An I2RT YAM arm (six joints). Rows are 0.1 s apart.
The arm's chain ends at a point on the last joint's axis. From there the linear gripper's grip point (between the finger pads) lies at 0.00 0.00 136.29 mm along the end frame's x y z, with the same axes.
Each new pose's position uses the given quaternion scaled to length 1; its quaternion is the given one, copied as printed.
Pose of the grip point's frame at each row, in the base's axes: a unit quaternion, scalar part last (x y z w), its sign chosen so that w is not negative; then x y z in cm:
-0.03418, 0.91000, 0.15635, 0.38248, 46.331, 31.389, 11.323
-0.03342, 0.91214, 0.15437, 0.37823, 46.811, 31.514, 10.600
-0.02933, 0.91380, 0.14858, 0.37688, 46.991, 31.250, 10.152
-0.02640, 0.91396, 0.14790, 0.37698, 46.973, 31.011, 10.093
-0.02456, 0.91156, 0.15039, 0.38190, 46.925, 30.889, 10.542
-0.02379, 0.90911, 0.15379, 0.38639, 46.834, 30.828, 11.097
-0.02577, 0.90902, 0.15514, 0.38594, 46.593, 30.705, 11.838
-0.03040, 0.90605, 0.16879, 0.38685, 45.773, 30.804, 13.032
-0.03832, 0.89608, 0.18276, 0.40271, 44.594, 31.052, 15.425
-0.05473, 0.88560, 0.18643, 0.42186, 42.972, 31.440, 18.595
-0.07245, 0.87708, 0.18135, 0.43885, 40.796, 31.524, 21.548
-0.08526, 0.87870, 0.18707, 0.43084, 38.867, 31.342, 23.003
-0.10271, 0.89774, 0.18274, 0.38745, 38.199, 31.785, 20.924
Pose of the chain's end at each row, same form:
-0.03418, 0.91000, 0.15635, 0.38248, 36.989, 27.154, 20.298
-0.03342, 0.91214, 0.15437, 0.37823, 37.548, 27.331, 19.680
-0.02933, 0.91380, 0.14858, 0.37688, 37.722, 27.248, 19.308
-0.02640, 0.91396, 0.14790, 0.37698, 37.688, 27.055, 19.252
-0.02456, 0.91156, 0.15039, 0.38190, 37.537, 26.897, 19.579
-0.02379, 0.90911, 0.15379, 0.38639, 37.359, 26.766, 20.012
-0.02577, 0.90902, 0.15514, 0.38594, 37.139, 26.590, 20.751
-0.03040, 0.90605, 0.16879, 0.38685, 36.359, 26.315, 21.805
-0.03832, 0.89608, 0.18276, 0.40271, 34.949, 26.167, 23.723
-0.05473, 0.88560, 0.18643, 0.42186, 33.067, 26.310, 26.426
-0.07245, 0.87708, 0.18135, 0.43885, 30.662, 26.322, 29.031
-0.08526, 0.87870, 0.18707, 0.43084, 28.982, 25.860, 30.618
-0.10271, 0.89774, 0.18274, 0.38745, 29.229, 26.228, 29.551

